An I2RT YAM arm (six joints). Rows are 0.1 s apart.
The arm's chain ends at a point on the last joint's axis. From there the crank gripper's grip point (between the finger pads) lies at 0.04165 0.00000 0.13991 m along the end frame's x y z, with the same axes.
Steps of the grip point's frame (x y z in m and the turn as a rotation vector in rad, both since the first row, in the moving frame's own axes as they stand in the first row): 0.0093, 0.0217, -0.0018, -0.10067, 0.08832, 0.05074; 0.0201, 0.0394, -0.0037, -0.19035, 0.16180, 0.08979; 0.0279, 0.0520, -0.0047, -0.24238, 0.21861, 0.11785; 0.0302, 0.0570, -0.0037, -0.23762, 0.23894, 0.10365
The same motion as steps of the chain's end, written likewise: -0.0024, 0.0054, 0.0032, -0.10067, 0.08832, 0.05074; -0.0004, 0.0090, 0.0077, -0.19035, 0.16180, 0.08979; 0.0012, 0.0133, 0.0122, -0.24238, 0.21861, 0.11785; 0.0006, 0.0197, 0.0144, -0.23762, 0.23894, 0.10365
